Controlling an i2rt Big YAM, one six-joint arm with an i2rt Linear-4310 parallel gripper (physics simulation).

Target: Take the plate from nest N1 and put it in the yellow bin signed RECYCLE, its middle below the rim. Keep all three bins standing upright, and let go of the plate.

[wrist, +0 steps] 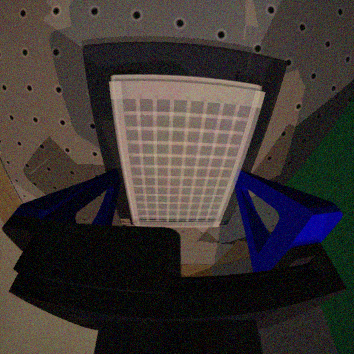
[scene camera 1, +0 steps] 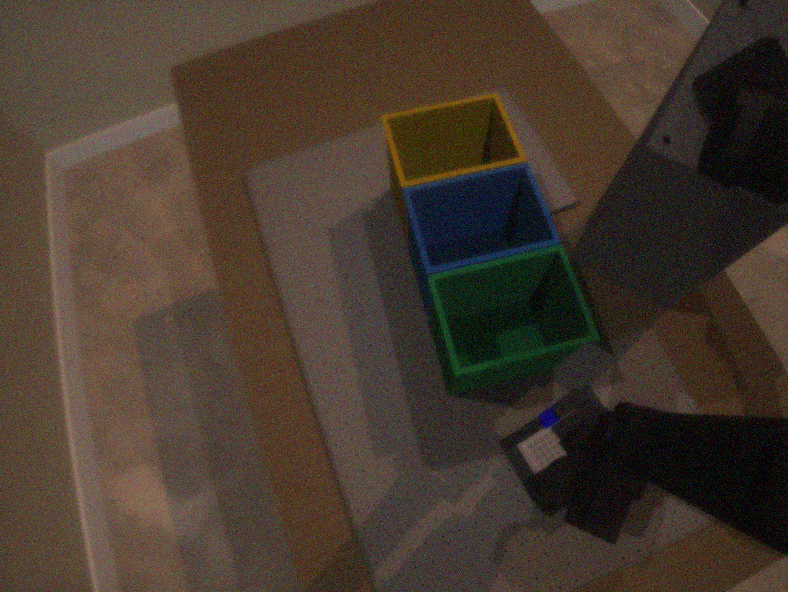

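Pixels of known places: gripper, fingertip midpoint: (wrist: 176, 175); arm's base, link origin: (scene camera 1: 755, 108).
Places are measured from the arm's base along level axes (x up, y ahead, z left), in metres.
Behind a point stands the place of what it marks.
The plate (scene camera 1: 541, 449) @[x -0.338, y 0.242, z 0.270 m] (wrist: 180, 155) @[x -0.333, y 0.217, z 0.284 m], pale with a grid of small wells, lies flat in a dark nest (scene camera 1: 517, 466) @[x -0.347, y 0.281, z 0.285 m] (wrist: 185, 56) @[x -0.347, y 0.270, z 0.302 m]. No nest label can be read. My gripper (scene camera 1: 558, 442) @[x -0.345, y 0.192, z 0.277 m] (wrist: 176, 175) @[x -0.345, y 0.192, z 0.277 m] is open and empty. In the wrist view its blue fingertips show at the left and right of the plate's near part; their height relative to the plate is hard to judge. In the scene view the gripper partly covers the plate. The yellow bin (scene camera 1: 436, 140) @[x -0.253, y 0.283, z -0.222 m] stands upright at the far end of the bin row; its sign does not show.
A blue bin (scene camera 1: 471, 213) @[x -0.276, y 0.259, z -0.090 m] stands upright between the yellow bin and a green bin (scene camera 1: 496, 302) @[x -0.331, y 0.248, z 0.042 m] (wrist: 330, 175) @[x -0.327, y 0.249, z 0.160 m]. The green bin is nearest to the gripper. The bins stand on a grey perforated board (scene camera 1: 299, 210) @[x -0.359, y 0.533, z -0.211 m] (wrist: 37, 70) @[x -0.359, y 0.235, z 0.395 m]. A large grey panel slants across the scene view's upper right.
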